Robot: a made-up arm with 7 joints.
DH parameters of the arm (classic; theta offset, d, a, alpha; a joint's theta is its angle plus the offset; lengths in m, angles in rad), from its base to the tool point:
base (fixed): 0 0 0 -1.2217
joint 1: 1.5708 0 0 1.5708
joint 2: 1.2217 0 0 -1.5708
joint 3: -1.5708 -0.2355 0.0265 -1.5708
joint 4: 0 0 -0.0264 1.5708
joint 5: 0 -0.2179 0 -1.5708
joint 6: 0 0 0 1.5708
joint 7: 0 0 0 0
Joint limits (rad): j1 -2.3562..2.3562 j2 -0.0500..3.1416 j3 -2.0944..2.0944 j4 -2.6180..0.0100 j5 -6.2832..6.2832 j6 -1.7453..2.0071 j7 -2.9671..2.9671
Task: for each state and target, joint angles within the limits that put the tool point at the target. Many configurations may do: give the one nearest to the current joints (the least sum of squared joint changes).
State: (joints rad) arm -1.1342 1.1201 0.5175 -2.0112 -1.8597 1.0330 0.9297
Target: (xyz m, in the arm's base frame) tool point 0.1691 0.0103 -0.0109
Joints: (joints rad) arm -0.3347 0.9388 -0.2106 -2.6158 -1.8597 1.0330 0.9297
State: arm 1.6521 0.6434 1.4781 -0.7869 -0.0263 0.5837 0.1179
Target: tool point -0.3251 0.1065 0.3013
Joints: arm 2.2183 0.6490 1.5801 -0.3364 -0.0263 0.5837 0.1179
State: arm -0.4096 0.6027 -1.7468 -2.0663 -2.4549 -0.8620 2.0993
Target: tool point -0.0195 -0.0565 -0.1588
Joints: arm -0.3151 0.7911 -1.9505 -2.6162 -2.4549 -0.8620 2.0993
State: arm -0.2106 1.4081 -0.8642 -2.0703 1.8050 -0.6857 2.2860
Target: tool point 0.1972 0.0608 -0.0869
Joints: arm -0.3588 1.4375 -0.7321 -2.3515 1.8050 -0.6857 2.2860
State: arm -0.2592 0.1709 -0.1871 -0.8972 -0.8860 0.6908 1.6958
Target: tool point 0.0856 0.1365 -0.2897
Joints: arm 0.5689 0.3510 0.1173 -1.7501 -0.8860 0.6908 1.6958
